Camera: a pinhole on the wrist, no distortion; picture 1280 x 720 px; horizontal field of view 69.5 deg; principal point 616.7 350.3 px. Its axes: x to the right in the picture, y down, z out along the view. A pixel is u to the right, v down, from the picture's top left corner.
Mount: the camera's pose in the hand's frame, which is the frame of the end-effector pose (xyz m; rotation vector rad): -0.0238 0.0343 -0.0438 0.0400 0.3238 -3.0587
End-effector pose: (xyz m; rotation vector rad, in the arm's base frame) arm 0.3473 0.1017 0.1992 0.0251 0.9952 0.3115
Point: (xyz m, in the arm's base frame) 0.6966 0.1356 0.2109
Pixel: 77.3 419.0
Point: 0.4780 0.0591 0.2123
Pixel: outside the picture
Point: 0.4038 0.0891 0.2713
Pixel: 678.4 485.4
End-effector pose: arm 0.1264 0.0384 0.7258 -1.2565 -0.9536 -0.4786
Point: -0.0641 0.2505 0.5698
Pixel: 1095.3 211.9
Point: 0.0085 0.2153 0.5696
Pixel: 1097.3 58.2
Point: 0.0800 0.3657 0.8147
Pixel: 257.8 249.0
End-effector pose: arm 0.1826 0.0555 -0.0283 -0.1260 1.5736 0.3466
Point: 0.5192 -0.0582 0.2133
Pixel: 1223.7 637.2
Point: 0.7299 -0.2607 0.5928
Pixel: outside the picture
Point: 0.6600 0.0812 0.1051
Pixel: 817.8 375.0
